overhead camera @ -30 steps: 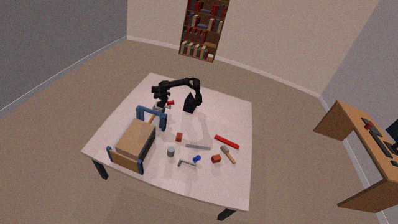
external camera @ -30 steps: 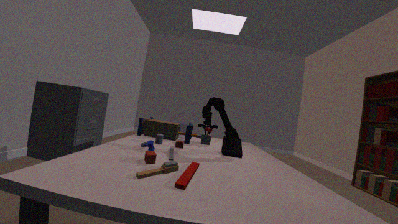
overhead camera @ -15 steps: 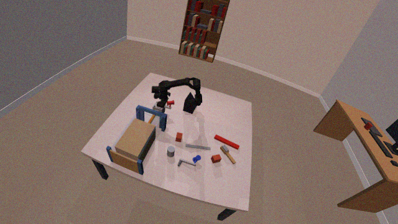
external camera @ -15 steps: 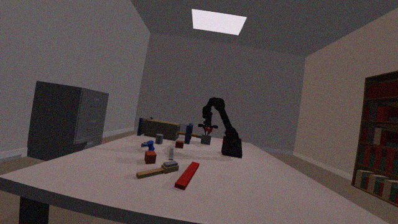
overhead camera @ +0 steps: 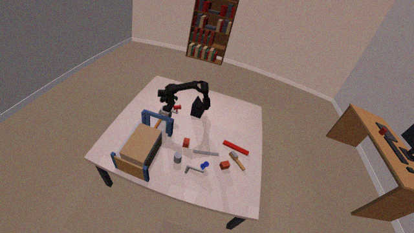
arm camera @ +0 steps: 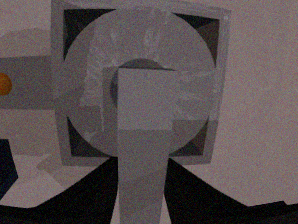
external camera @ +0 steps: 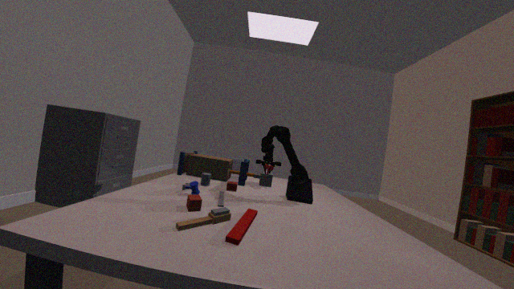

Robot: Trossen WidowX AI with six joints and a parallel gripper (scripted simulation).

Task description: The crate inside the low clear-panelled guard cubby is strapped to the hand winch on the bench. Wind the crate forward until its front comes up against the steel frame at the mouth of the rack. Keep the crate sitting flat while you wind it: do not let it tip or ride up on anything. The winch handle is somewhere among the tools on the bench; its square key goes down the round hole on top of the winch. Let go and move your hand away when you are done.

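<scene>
My gripper tip is 2 cm to the right of the winch handle and 2 cm below it. From my gripper tip the other things lie so: blue frame 17 cm ahead, 2 cm to the right, 2 cm above; then red knob 1 cm behind, 6 cm to the left, 5 cm above; then grey winch 1 cm behind, 5 cm to the right, 6 cm below.
</scene>
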